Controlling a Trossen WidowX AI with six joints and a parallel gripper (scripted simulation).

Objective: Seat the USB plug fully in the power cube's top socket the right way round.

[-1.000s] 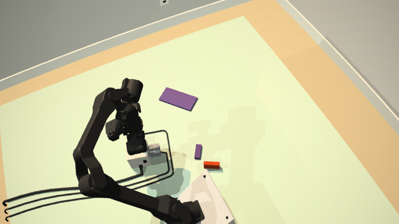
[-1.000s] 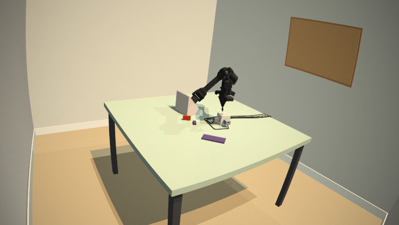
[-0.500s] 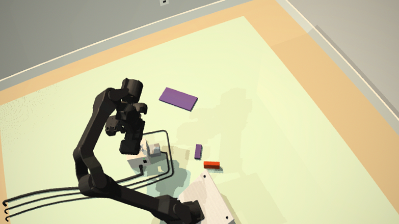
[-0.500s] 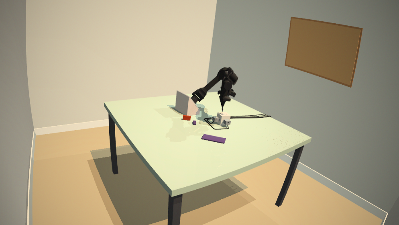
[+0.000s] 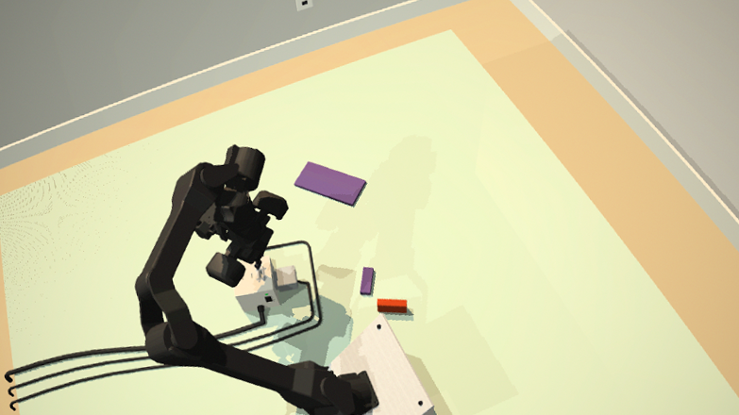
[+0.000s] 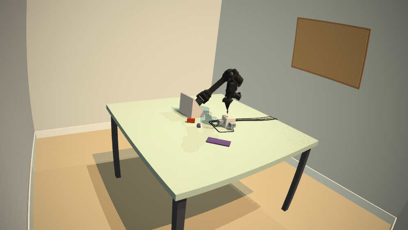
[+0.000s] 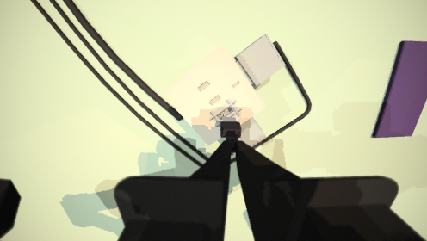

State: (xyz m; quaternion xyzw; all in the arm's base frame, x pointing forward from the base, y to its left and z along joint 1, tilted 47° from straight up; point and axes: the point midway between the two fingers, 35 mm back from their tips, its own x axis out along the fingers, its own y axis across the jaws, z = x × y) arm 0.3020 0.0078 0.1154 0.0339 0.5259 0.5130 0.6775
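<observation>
The black USB plug is 20 mm below my gripper tip. Also, from my gripper tip: orange block (140 mm behind, 210 mm to the right, 120 mm below); USB socket (10 mm to the left, 70 mm below); purple slab (210 mm ahead, 210 mm to the right, 130 mm below).
</observation>
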